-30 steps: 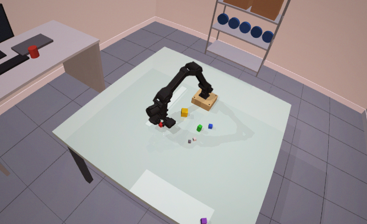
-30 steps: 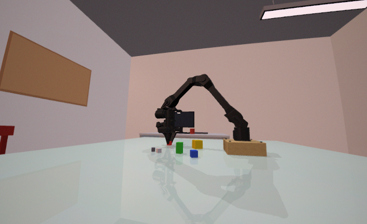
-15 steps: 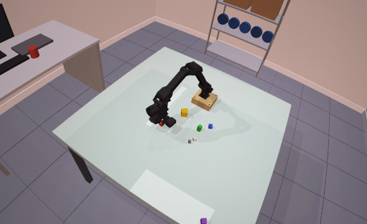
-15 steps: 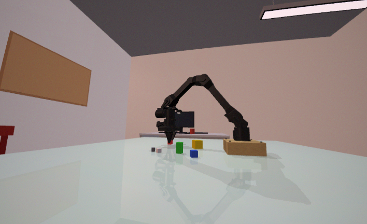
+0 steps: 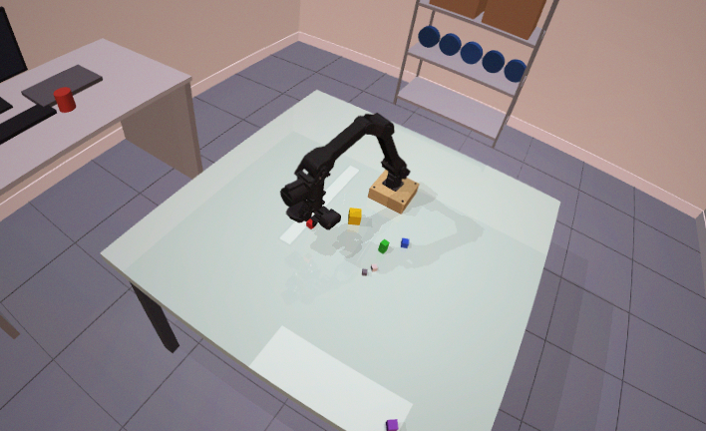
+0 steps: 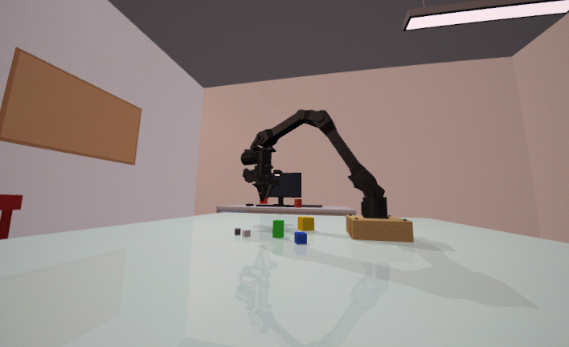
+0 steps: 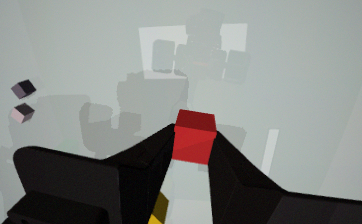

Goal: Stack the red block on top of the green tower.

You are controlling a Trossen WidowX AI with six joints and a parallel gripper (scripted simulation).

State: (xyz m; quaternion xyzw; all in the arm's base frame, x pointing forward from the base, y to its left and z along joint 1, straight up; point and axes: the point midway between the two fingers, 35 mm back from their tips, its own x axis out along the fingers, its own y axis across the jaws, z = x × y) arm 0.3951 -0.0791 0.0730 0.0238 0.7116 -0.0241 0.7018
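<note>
Now: gripper tip 21 cm past the blue block, 26 cm to the right of it and 8 cm above it. From my gripper tip the other things lie so: red block (right at my gripper tip); yellow block (18 cm behind, 6 cm to the left, 7 cm below); purple cube (34 cm ahead, 55 cm to the left, 8 cm below).
</note>
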